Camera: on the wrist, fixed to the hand. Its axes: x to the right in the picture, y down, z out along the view.
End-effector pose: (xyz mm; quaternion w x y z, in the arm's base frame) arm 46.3 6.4 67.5 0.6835 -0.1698 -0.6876 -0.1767
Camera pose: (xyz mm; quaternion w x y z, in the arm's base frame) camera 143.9 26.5 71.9 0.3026 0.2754 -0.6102 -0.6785
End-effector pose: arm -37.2 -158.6 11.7 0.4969 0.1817 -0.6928 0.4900
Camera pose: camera -47.1 -63.1 -15.2 0.6825 0.5772 -0.4376 -0.0974
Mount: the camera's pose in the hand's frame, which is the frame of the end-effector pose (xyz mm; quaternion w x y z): 3.5 64.1 -76.3 0.6995 -0.1191 -0.0451 -0.7032
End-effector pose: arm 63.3 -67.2 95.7 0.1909 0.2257 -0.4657 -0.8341
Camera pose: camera 109.6 -153.4 114.9 0.4471 -0.4250 0.0763 0.7833
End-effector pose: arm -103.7 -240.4 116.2 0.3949 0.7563 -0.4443 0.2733
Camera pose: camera -163.8 -196.7 182.7 0.5384 0.8067 0.1707 -0.1735
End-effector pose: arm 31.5 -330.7 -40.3 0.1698 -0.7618 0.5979 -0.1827
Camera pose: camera -58.9 -351.8 -3.8 0.0735 0.9818 0.1034 0.1416
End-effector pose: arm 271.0 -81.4 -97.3 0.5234 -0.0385 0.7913 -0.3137
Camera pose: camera 221.5 3.3 -115.0 0.1766 -0.6599 0.5402 -0.4915
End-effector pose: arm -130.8 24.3 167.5 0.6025 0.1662 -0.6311 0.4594
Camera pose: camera -134.1 118.5 135.1 0.7358 0.5090 -0.4065 -0.1850
